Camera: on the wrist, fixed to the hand. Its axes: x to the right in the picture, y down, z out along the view.
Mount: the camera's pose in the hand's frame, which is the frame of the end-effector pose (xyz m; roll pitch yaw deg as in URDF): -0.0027 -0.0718 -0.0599 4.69 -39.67 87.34
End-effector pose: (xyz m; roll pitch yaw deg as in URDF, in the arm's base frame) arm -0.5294 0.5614 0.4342 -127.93 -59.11 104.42
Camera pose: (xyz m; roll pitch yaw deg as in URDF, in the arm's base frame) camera -0.5061 0.4832 0.4799 -85.97 28.83 106.44
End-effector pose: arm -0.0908 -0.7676 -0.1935 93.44 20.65 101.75
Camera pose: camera -0.1482 -0.8066 -0.2563 152.50 -42.05 34.79
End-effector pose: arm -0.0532 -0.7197 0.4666 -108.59 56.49 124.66
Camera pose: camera -0.0658 -0.6419 0.5170 79.28 32.99 -80.75
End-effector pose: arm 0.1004 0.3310 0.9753 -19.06 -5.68 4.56
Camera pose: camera 0.1079 0.2439 0.9420 -2.31 -20.74 94.52
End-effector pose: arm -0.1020 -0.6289 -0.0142 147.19 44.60 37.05
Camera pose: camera -0.1530 -0.5512 -0.0042 138.33 6.34 -56.34
